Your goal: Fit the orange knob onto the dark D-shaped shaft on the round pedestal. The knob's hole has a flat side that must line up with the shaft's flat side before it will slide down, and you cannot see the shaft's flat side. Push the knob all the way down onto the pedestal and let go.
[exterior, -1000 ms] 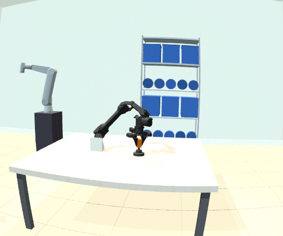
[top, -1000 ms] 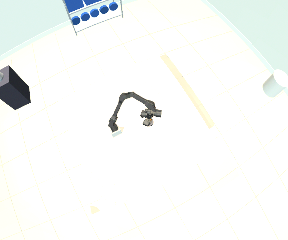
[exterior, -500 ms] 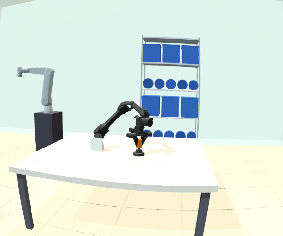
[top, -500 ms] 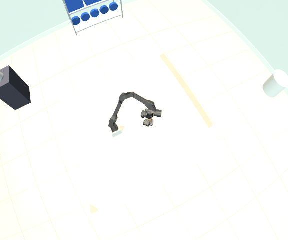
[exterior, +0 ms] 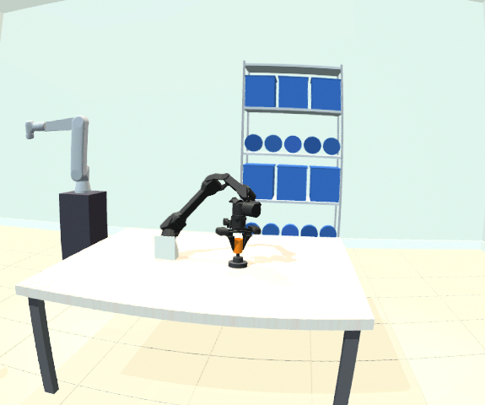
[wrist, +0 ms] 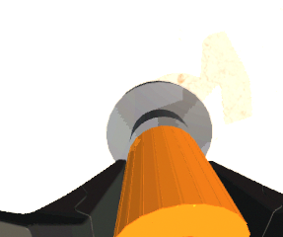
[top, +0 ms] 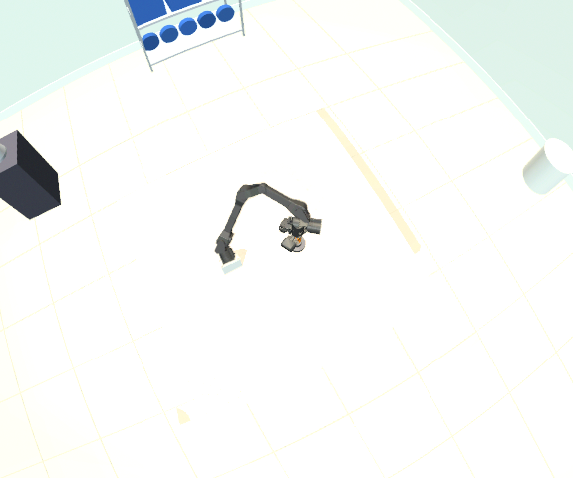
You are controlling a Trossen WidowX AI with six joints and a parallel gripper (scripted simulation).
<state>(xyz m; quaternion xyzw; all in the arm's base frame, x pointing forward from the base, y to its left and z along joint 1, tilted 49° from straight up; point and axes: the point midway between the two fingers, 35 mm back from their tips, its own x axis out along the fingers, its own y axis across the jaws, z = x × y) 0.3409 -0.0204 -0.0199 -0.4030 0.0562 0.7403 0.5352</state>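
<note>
Right now my gripper tip is 2 cm below the orange knob. Round my gripper tip: pedestal: 4 cm below.
</note>
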